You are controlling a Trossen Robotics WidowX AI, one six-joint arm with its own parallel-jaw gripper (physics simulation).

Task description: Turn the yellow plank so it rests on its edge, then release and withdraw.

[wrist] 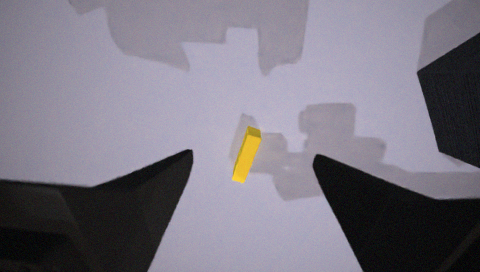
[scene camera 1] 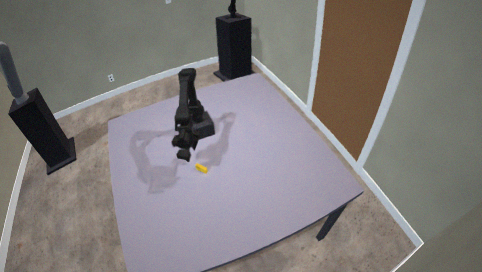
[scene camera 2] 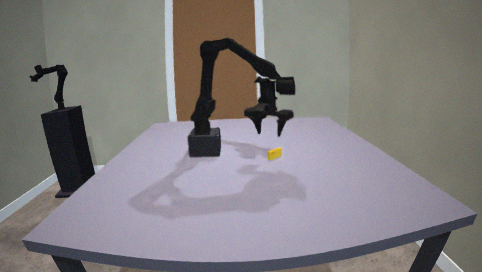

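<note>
A small yellow plank (scene camera 1: pixel 201 168) (scene camera 2: pixel 275 153) (wrist: pixel 247 156) rests on its long narrow edge on the table, with its broad side facing scene camera 2 and its narrow top face showing in the wrist view. My gripper (scene camera 2: pixel 269 134) (wrist: pixel 253 158) is open and empty, its fingers pointing down. It hangs above the plank, apart from it, and in the wrist view the plank shows between the two fingertips. In scene camera 1 the gripper shows at the table's middle left, where its fingers are hard to make out.
The lilac table (scene camera 1: pixel 240 210) (scene camera 2: pixel 250 235) carries the arm's black base (scene camera 1: pixel 204 126) (scene camera 2: pixel 204 142) behind the plank. Shadows of the arm lie across the table. Black pedestals (scene camera 1: pixel 234 47) (scene camera 2: pixel 67 150) stand beyond the table, and a brown door (scene camera 1: pixel 365 65) (scene camera 2: pixel 215 20) is in the wall.
</note>
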